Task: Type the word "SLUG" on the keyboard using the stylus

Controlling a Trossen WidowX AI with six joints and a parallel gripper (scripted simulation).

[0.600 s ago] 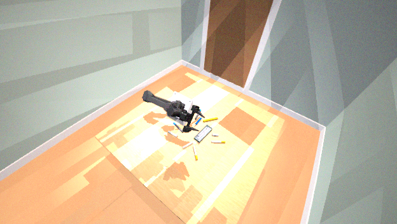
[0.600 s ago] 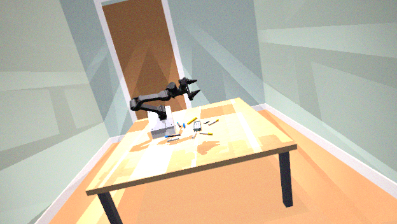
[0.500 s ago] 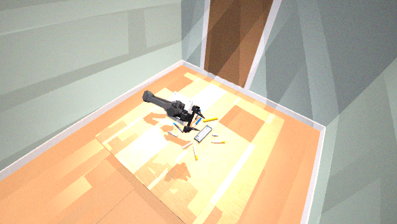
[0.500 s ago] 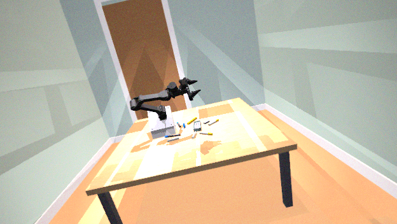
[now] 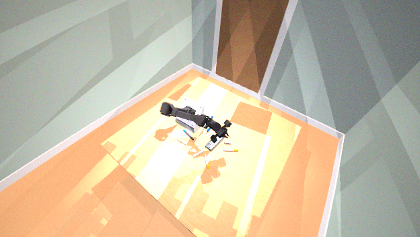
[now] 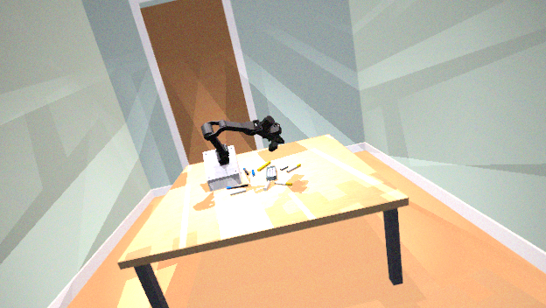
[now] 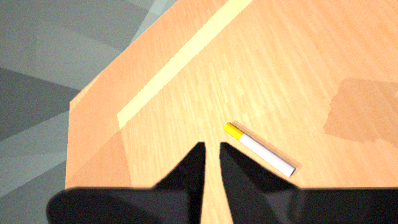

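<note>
Now: the L key 19 cm below my gripper tip, 11 cm to the left of it and 9 cm behind it. The rest, counted from my gripper tip: blue stylus 23 cm behind, 20 cm below, 10 cm to the left; then yellow pen 21 cm to the left, 19 cm below, 15 cm behind; then flat grey block 20 cm below, 9 cm to the left, 2 cm behind.
</note>
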